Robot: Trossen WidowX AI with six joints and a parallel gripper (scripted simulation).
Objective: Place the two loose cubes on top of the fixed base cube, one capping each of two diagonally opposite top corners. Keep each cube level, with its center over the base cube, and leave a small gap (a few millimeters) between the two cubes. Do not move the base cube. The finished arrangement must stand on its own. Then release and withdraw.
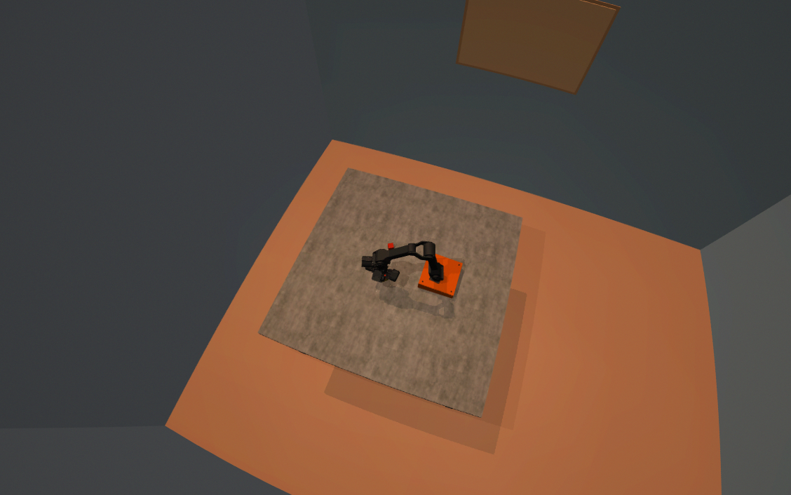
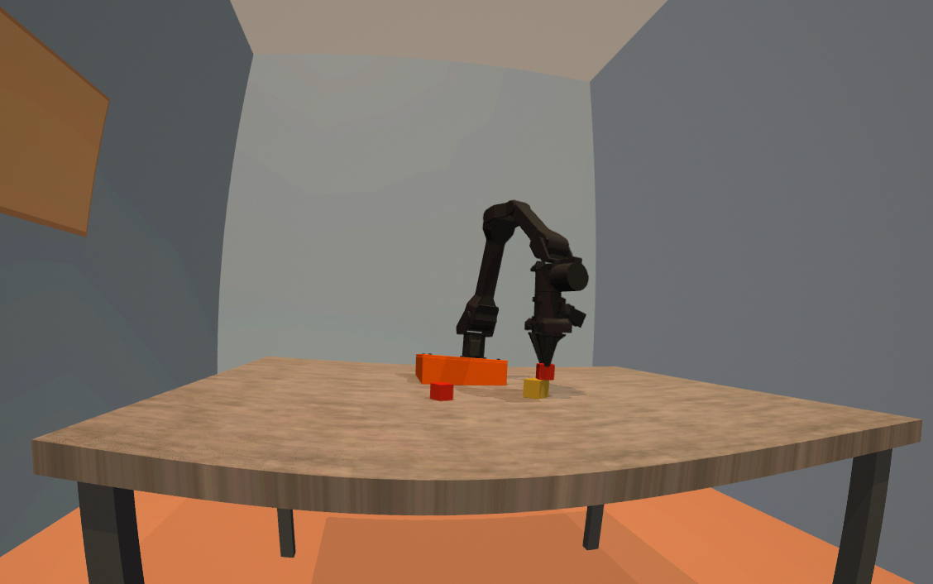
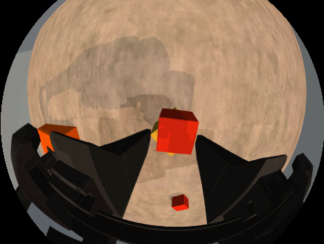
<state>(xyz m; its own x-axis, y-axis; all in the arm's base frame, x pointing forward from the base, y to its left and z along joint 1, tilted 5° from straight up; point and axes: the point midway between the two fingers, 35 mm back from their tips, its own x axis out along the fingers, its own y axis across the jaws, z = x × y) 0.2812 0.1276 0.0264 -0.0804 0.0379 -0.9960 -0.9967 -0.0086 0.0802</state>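
My gripper tip is now 50 mm above the yellow cube and 20 mm to the left of it.
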